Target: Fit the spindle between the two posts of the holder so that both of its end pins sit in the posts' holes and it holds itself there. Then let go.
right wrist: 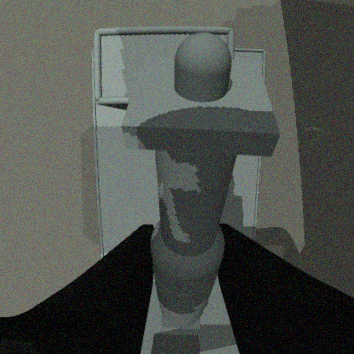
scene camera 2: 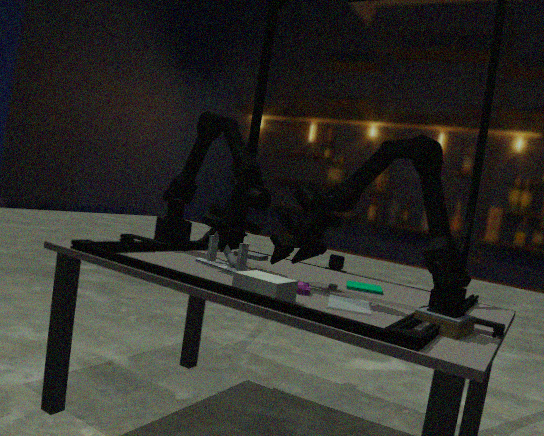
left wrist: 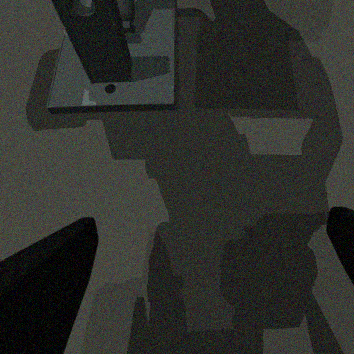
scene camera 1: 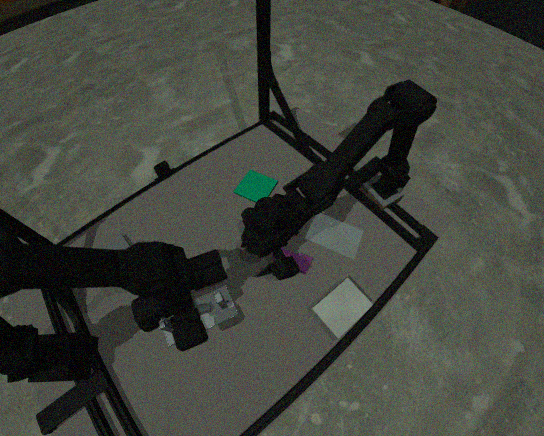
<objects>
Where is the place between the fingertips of my right gripper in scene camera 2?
224,252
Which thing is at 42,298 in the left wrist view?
My left gripper.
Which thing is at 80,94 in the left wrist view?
A holder base.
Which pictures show my left gripper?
Scene camera 2, the left wrist view and scene camera 1 only.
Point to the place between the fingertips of my right gripper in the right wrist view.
183,234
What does the white block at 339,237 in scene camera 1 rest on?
The table.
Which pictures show my right gripper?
The right wrist view, scene camera 2 and scene camera 1 only.
</objects>
